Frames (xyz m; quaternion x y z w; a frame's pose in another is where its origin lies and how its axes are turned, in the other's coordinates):
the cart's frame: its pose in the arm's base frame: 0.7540 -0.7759 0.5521 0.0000 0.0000 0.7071 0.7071
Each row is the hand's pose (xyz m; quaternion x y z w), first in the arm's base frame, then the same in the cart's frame.
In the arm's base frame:
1: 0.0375 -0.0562 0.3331 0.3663 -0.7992 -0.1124 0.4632
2: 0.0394 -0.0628 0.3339 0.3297 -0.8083 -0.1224 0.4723
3: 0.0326 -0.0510 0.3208 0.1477 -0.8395 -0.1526 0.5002
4: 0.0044 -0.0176 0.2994 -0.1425 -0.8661 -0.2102 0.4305
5: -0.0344 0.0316 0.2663 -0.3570 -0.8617 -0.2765 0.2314
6: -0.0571 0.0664 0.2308 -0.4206 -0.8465 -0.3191 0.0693
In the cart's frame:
1: 0.7197 0.7165 -0.2190 -0.3061 -0.8241 -0.4070 0.2480
2: 0.7131 0.7146 -0.2182 -0.3384 -0.8046 -0.4205 0.2474
3: 0.7249 0.7214 -0.2313 -0.4892 -0.6980 -0.4616 0.2458
4: 0.7583 0.7496 -0.2527 -0.7132 -0.5117 -0.4531 0.1558
5: 0.8075 0.7884 -0.2858 0.8618 0.3569 0.3591 0.0319
6: 0.8423 0.8111 -0.3213 0.8959 0.3011 0.2746 0.1766

